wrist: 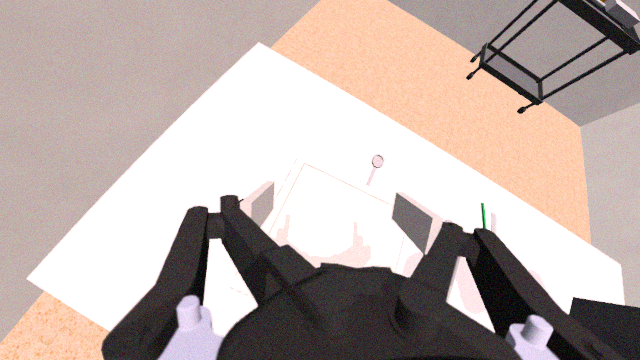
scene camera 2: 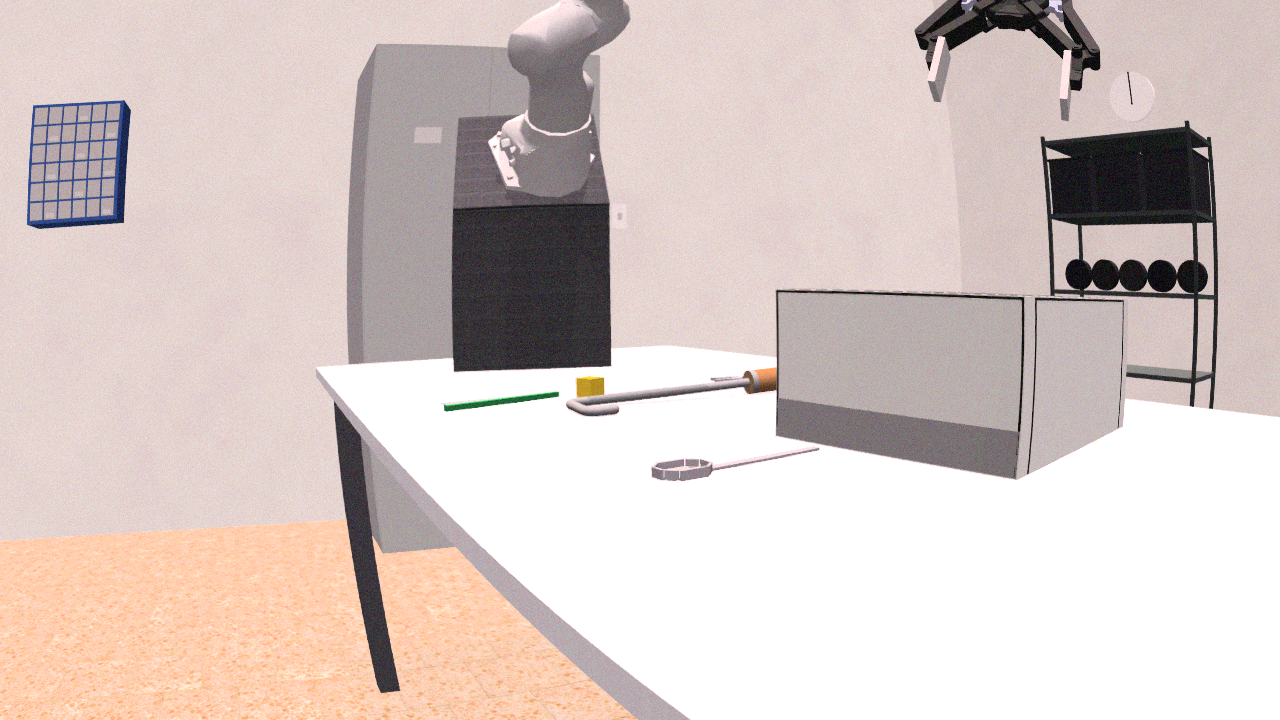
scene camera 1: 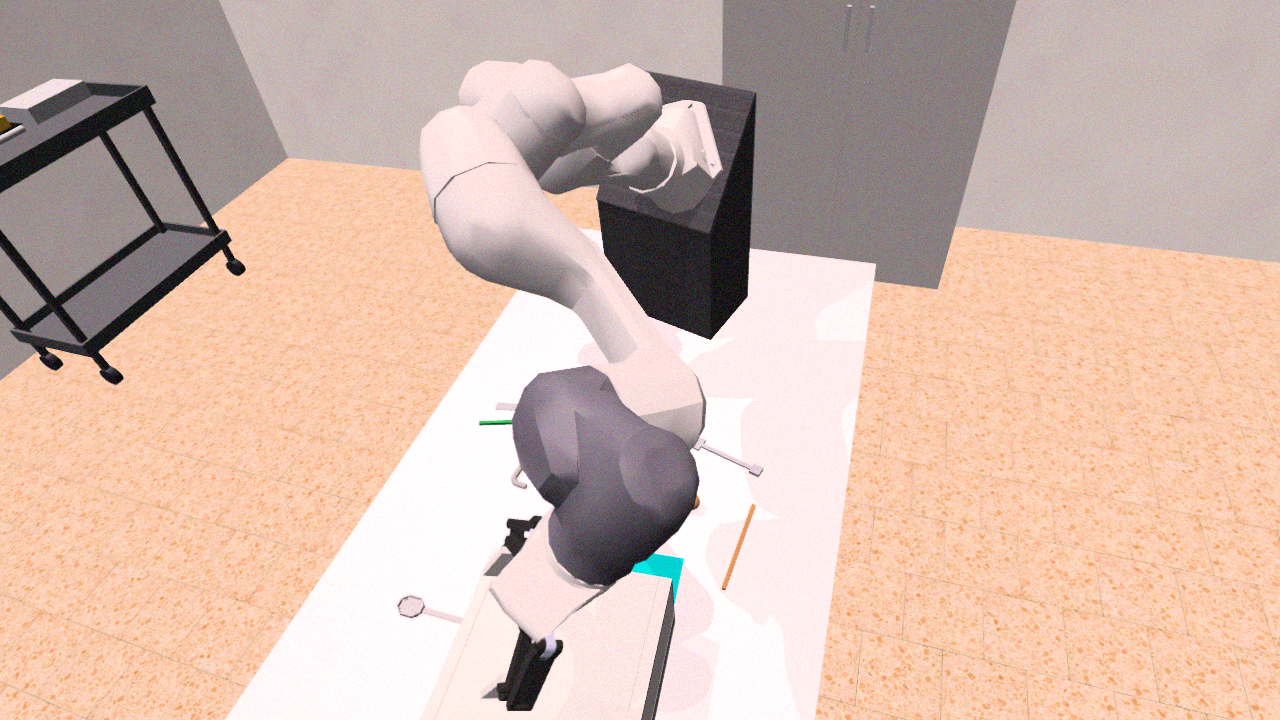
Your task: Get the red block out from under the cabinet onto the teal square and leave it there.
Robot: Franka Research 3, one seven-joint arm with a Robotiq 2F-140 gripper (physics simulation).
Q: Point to a green stick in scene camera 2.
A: At 524,398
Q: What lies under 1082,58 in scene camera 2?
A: The gripper.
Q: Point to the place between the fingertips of the gripper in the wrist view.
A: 334,200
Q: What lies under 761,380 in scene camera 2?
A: A hooked tool.
